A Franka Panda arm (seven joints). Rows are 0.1 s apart.
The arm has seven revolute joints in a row. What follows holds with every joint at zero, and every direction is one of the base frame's. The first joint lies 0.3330 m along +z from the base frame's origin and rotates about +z. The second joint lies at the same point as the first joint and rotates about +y. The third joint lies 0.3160 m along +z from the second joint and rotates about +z. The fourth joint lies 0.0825 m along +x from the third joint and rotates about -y. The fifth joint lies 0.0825 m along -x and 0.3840 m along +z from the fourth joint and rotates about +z. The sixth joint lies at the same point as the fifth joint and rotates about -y. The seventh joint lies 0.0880 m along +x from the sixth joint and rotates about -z. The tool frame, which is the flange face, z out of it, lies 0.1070 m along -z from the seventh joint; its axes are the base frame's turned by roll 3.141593, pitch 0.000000 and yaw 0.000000 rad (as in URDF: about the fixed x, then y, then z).
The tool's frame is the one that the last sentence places.
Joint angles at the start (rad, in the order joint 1, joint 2, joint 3, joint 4, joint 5, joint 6, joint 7): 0.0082, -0.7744, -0.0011, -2.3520, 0.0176, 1.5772, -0.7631
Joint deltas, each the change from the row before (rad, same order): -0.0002, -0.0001, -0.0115, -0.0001, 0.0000, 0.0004, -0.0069; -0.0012, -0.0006, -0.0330, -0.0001, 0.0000, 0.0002, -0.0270; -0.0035, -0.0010, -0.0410, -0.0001, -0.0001, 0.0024, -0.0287; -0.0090, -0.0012, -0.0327, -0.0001, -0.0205, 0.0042, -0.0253; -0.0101, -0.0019, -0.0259, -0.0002, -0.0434, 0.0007, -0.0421; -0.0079, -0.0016, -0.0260, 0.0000, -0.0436, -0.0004, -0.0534; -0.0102, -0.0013, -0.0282, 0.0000, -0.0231, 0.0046, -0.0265; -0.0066, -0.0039, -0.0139, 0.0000, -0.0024, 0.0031, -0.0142; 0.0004, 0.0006, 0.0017, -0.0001, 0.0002, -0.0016, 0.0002
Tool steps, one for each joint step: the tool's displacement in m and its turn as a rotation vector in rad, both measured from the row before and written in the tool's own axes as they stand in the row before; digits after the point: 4 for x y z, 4 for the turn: -0.0032, 0.0034, -0.0001, 0.0054, 0.0060, 0.0015; -0.0097, 0.0096, -0.0003, 0.0155, 0.0171, -0.0022; -0.0127, 0.0121, -0.0006, 0.0168, 0.0235, 0.0041; -0.0135, 0.0121, -0.0010, -0.0030, 0.0059, 0.0068; -0.0143, 0.0112, -0.0007, -0.0183, -0.0177, -0.0141; -0.0143, 0.0101, 0.0001, -0.0156, -0.0200, -0.0275; -0.0142, 0.0093, 0.0004, -0.0054, -0.0004, 0.0035; -0.0072, 0.0035, -0.0007, -0.0007, 0.0097, 0.0022; 0.0007, -0.0005, 0.0003, 0.0012, -0.0021, -0.0014
